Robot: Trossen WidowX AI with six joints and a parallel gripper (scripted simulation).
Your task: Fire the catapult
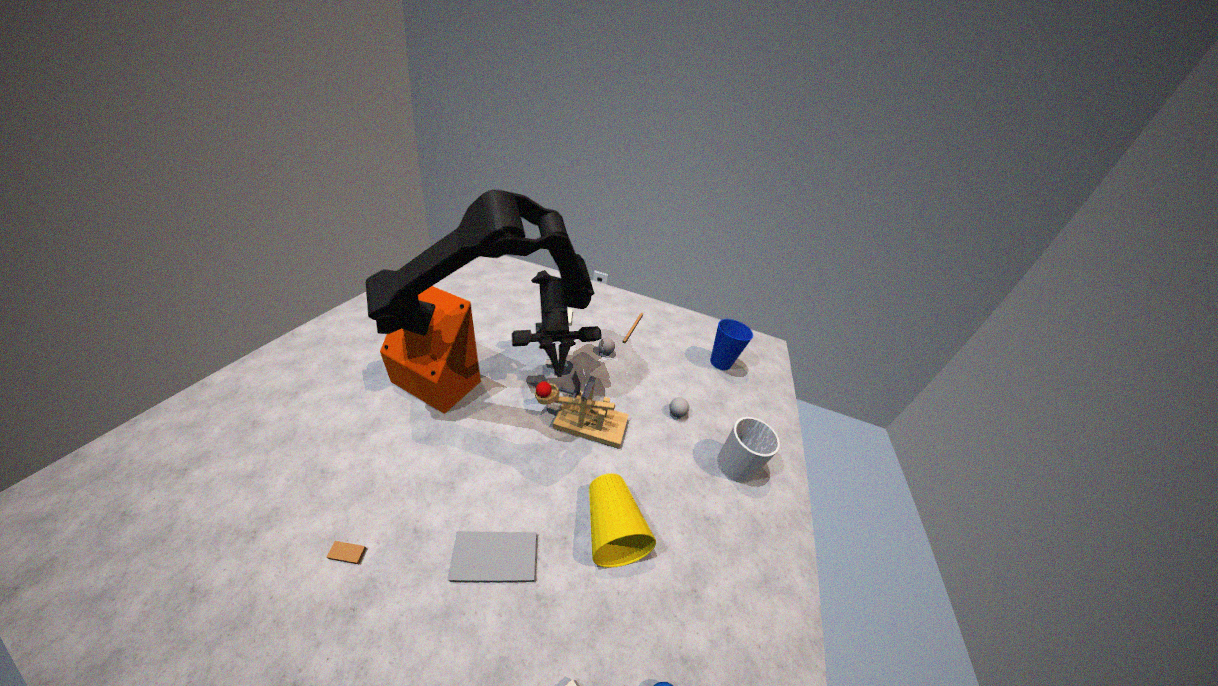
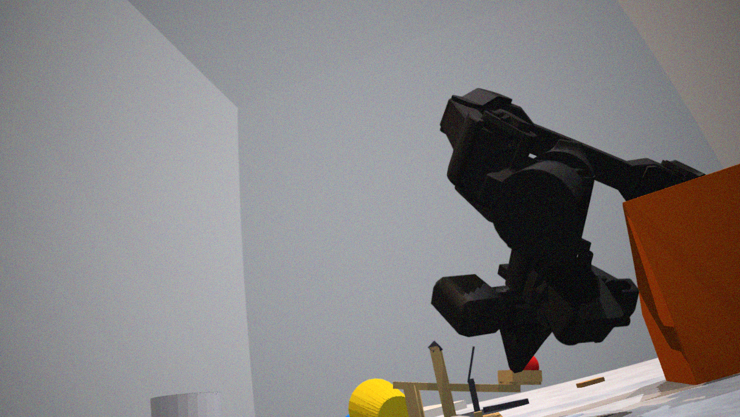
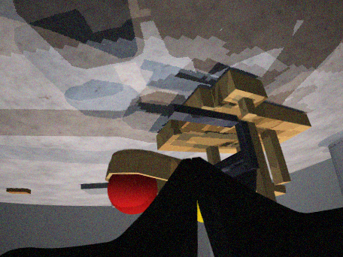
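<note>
My gripper tip is 50 mm to the left of the red ball and 10 mm past it. From my gripper tip the other things lie so: grey flat plate: 340 mm to the right, 60 mm below, 60 mm ahead; wooden catapult: 60 mm ahead, 30 mm to the right, 10 mm below; stick: 350 mm to the left, 80 mm ahead, 60 mm below.
</note>
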